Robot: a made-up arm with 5 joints.
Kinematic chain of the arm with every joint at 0, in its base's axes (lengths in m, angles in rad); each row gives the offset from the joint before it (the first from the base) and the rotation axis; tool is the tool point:
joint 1: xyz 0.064 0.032 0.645 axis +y
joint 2: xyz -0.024 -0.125 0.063 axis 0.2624 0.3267 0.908
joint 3: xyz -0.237 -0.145 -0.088 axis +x
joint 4: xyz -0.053 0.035 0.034 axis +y
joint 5: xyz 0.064 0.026 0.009 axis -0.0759 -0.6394 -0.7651
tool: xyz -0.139 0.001 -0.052
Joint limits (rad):
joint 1: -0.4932..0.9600
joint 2: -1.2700..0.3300
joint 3: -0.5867..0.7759
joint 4: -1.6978..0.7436
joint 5: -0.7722..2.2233
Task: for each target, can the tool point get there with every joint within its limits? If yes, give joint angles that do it. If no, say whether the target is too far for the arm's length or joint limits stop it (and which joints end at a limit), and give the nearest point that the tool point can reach.
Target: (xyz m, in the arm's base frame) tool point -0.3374 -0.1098 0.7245
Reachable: yes | joints 0.2372 -0.3479 0.1934 0.2062 -0.3771
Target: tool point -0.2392 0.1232 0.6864
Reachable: yes | joints 0.7410 -1.1170 -0.2682 0.4168 0.0839
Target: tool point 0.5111 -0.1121 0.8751
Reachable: no: joint limits stop it (at a limit: joint 1, joint 2, joint 5) | nearest point 0.1275 -0.2396 0.8768 | short by 0.404 m
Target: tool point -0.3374 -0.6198 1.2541
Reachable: no: too far | nearest point -0.1272 -0.3385 0.9351 | short by 0.474 m
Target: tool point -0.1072 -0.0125 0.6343
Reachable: yes | joints -0.3203 -1.0315 0.6180 -1.0922 1.5191
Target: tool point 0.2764 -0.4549 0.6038
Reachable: no: joint limits stop it (at a limit: joint 1, joint 2, joint 3, joint 5) | nearest point 0.1287 -0.3243 0.8055 | short by 0.282 m
